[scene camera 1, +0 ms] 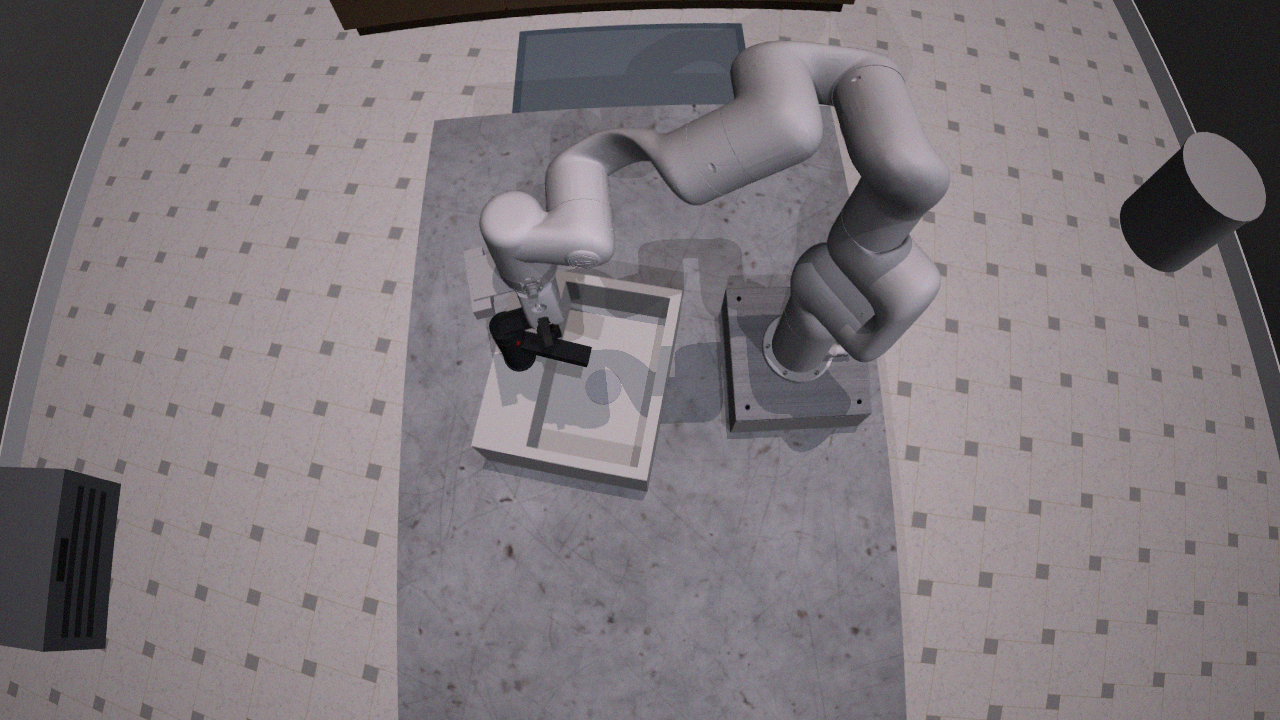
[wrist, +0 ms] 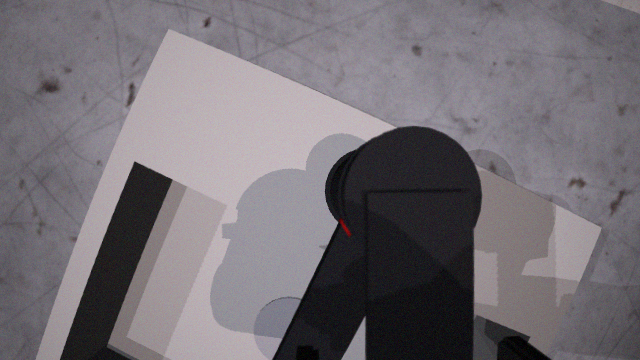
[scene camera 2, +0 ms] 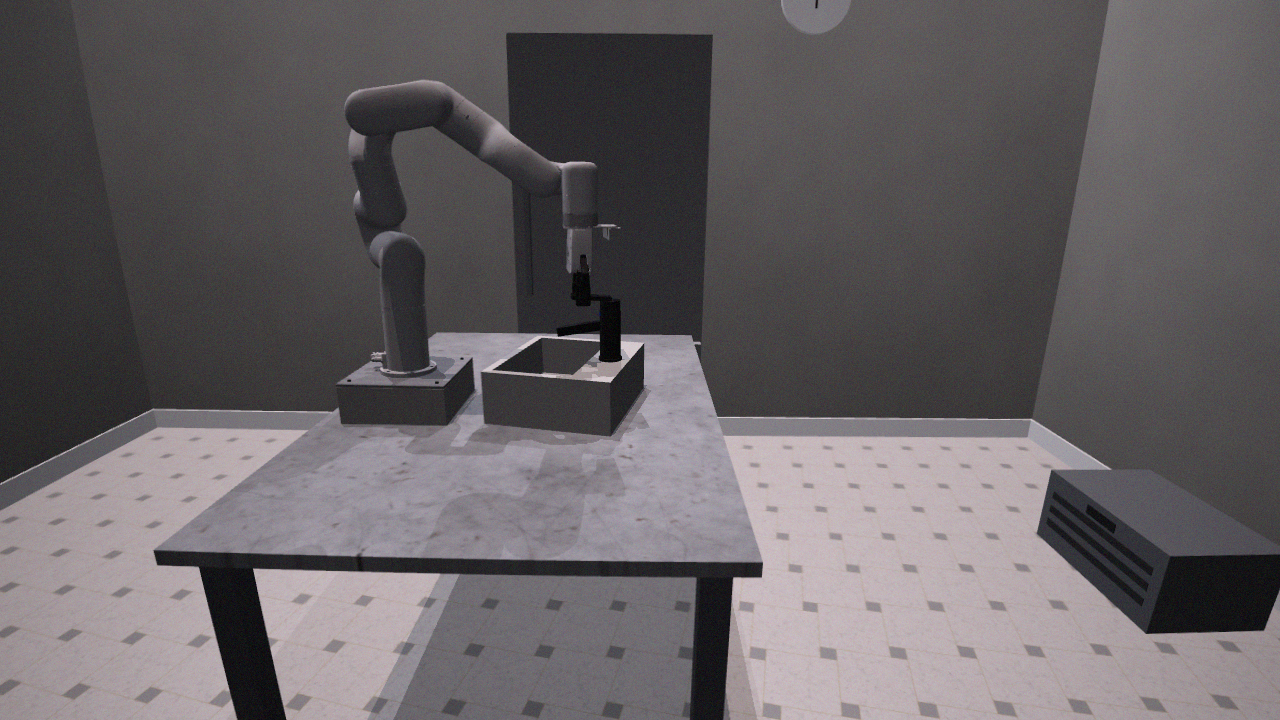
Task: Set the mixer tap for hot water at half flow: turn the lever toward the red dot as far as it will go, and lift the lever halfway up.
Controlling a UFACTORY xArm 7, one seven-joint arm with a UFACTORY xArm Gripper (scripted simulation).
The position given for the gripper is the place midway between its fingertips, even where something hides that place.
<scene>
In view: the gripper (scene camera 1: 546, 316), a black mixer tap (scene camera 1: 519, 356) and a white sink basin (scene camera 1: 552, 417).
The black mixer tap is seen too in the wrist view (wrist: 332, 308) and in scene camera 2 (scene camera 2: 609, 325). The white sink basin also shows in the wrist view (wrist: 156, 263).
</scene>
